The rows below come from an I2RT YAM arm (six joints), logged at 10 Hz.
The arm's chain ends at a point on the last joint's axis. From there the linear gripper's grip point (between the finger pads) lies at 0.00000 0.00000 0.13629 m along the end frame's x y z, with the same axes.
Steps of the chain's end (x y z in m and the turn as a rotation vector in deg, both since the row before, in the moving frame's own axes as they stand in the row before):
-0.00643 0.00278 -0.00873 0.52 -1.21 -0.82
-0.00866 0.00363 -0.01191 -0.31 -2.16 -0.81
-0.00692 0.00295 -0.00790 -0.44 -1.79 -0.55
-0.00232 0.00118 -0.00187 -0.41 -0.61 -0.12
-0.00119 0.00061 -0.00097 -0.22 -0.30 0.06
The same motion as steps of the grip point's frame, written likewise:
-0.00932 0.00156 -0.00877 0.52 -1.21 -0.82
-0.01379 0.00440 -0.01201 -0.31 -2.16 -0.81
-0.01117 0.00402 -0.00797 -0.44 -1.79 -0.55
-0.00377 0.00216 -0.00188 -0.41 -0.61 -0.12
-0.00190 0.00113 -0.00097 -0.22 -0.30 0.06

